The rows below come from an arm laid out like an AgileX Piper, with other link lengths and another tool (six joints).
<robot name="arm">
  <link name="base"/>
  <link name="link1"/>
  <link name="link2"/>
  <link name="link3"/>
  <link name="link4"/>
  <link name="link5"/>
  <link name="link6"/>
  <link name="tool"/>
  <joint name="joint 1" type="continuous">
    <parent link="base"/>
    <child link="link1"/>
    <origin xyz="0 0 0.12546" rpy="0 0 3.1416"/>
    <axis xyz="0 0 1"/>
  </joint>
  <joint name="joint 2" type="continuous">
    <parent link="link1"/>
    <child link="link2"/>
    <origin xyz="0 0 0" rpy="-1.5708 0 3.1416"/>
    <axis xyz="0 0 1"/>
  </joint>
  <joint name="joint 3" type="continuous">
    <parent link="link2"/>
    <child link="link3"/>
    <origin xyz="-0.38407 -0.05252 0" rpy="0 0 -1.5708"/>
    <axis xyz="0 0 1"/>
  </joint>
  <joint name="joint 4" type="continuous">
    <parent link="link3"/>
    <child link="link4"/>
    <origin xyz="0.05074 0.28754 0" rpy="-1.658 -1.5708 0"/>
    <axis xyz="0 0 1"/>
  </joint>
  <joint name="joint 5" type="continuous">
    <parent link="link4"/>
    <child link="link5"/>
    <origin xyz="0 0 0" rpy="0 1.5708 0"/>
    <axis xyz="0 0 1"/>
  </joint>
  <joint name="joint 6" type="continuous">
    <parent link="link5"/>
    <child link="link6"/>
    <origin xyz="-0.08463 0 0" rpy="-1.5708 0 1.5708"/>
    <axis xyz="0 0 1"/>
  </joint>
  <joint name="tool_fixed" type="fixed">
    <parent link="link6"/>
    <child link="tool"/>
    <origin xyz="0.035 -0.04 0.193" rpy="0 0.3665 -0.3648"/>
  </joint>
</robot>
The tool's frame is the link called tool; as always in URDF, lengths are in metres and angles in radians. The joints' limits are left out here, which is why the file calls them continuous.
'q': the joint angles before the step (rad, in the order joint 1, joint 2, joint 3, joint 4, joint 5, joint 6). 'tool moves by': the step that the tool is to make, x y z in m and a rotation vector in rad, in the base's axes. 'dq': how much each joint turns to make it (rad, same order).
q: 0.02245, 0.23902, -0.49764, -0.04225, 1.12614, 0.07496
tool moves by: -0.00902, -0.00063, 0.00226, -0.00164, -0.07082, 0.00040
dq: -0.00002, -0.08837, 0.01755, -0.00208, -0.00002, -0.00177
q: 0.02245, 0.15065, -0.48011, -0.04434, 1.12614, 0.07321
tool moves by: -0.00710, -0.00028, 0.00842, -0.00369, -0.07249, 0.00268
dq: -0.00003, -0.07115, 0.00001, -0.00136, -0.00147, -0.00520
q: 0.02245, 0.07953, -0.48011, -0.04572, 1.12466, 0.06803
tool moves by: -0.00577, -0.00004, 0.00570, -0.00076, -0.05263, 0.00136
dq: -0.00001, -0.05272, 0.00001, 0.00001, 0.00002, -0.00239
